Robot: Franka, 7 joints.
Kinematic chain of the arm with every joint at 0, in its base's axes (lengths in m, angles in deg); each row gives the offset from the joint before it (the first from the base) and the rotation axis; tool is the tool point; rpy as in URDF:
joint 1: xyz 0 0 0.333 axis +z
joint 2: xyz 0 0 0 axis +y
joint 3: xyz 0 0 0.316 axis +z
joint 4: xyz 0.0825 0 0 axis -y
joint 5: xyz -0.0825 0 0.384 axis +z
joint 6: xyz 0 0 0 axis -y
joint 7: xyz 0.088 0 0 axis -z
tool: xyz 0 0 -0.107 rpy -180 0 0
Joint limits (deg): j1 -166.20..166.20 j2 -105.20..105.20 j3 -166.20..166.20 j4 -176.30..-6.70 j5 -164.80..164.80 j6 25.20..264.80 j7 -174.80..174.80
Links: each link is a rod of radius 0.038 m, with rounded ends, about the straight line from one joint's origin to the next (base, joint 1, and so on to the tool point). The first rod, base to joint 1, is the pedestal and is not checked.
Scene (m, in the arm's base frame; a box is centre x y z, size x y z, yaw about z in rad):
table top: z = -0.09
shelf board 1: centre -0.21 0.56 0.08 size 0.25 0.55 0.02 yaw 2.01
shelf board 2: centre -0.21 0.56 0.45 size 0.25 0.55 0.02 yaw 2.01
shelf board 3: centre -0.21 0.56 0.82 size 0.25 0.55 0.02 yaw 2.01
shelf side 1: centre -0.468 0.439 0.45 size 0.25 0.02 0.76 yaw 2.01
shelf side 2: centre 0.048 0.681 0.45 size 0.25 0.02 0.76 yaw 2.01
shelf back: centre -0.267 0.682 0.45 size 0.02 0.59 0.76 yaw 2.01
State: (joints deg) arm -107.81 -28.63 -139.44 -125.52 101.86 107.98 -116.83
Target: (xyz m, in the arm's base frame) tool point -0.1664 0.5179 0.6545
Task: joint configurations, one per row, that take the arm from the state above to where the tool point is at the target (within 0.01 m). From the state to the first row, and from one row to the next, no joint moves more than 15 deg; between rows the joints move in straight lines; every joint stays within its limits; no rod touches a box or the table.
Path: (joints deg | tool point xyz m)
1: -113.49 -23.17 -144.37 -130.68 98.58 102.62 -102.19 | -0.1929 0.4858 0.2478
2: -119.18 -17.70 -149.30 -135.84 95.30 97.26 -87.56 | -0.1113 0.4762 0.2510
3: -124.86 -12.24 -154.24 -141.00 92.02 91.90 -72.92 | -0.0363 0.4529 0.2576
4: -130.55 -6.77 -159.17 -146.16 88.74 86.55 -58.29 | 0.0287 0.4179 0.2669
5: -126.27 6.36 -160.93 -144.17 90.05 87.59 -72.92 | 0.0191 0.4364 0.3588
6: -121.99 19.49 -162.68 -142.18 91.36 88.64 -87.56 | -0.0059 0.4329 0.4590
7: -117.71 32.62 -164.44 -140.19 92.66 89.68 -102.19 | -0.0422 0.4026 0.5603
8: -113.44 45.75 -166.20 -138.19 93.97 90.72 -116.83 | -0.0841 0.3427 0.6545
9: -113.18 34.08 -161.20 -128.99 97.02 94.36 -116.83 | -0.1098 0.4041 0.6609
10: -112.93 22.40 -156.19 -119.79 100.08 97.99 -116.83 | -0.1384 0.4631 0.6600
11: -112.68 10.73 -151.19 -110.58 103.13 101.62 -116.83 | -0.1664 0.5179 0.6545

